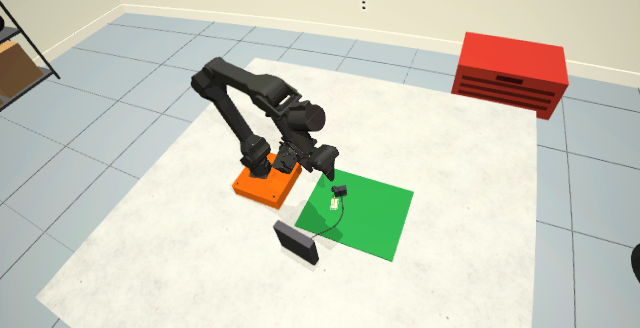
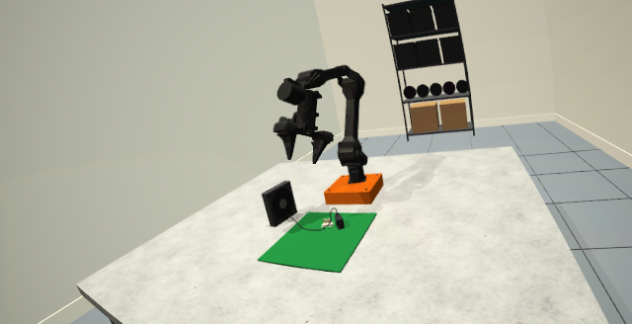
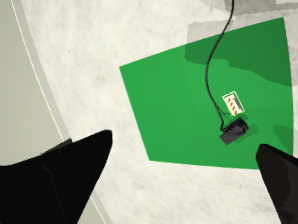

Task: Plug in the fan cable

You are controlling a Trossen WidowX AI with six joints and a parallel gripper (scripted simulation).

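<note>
Now: the black plug 19 cm below my gripper tip, 8 cm to the left of it and 3 cm ahead of it. Round my gripper tip: green board 22 cm below, 8 cm ahead, 4 cm to the left; then black fan 15 cm below, 12 cm to the right, 5 cm behind; then pale fan header 21 cm below, 4 cm to the left, 1 cm ahead.
</note>
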